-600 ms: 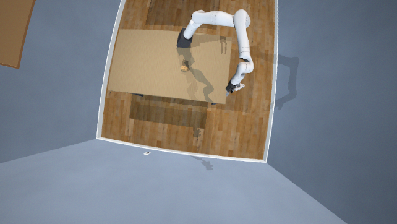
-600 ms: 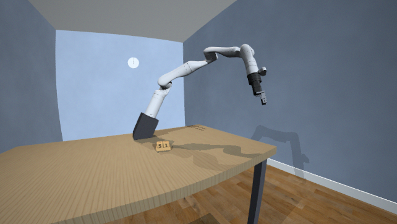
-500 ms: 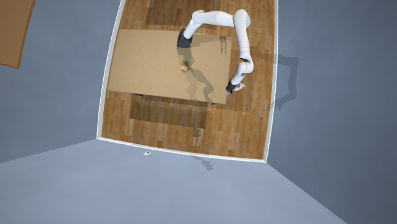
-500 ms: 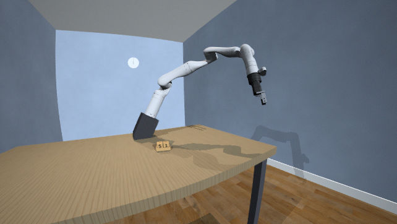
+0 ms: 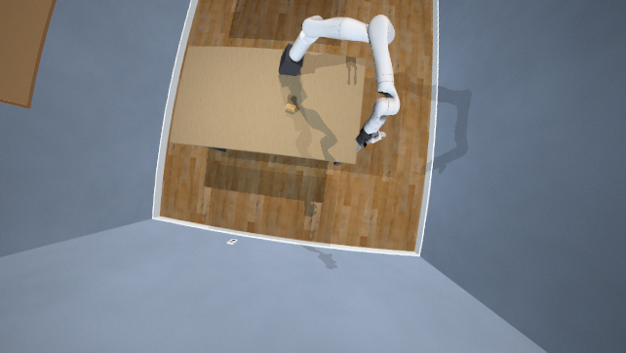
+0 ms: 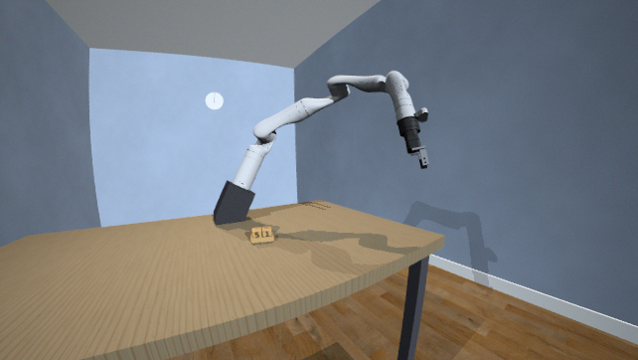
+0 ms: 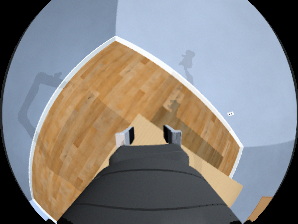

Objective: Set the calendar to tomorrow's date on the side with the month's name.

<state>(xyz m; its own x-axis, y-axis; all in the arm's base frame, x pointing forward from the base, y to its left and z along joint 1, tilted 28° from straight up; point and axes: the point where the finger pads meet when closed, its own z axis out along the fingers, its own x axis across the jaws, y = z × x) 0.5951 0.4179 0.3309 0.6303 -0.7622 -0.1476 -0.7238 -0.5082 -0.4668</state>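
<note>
My hand is 51 cm to the left of the wooden calendar tray, 26 cm past it and 25 cm above it.
</note>
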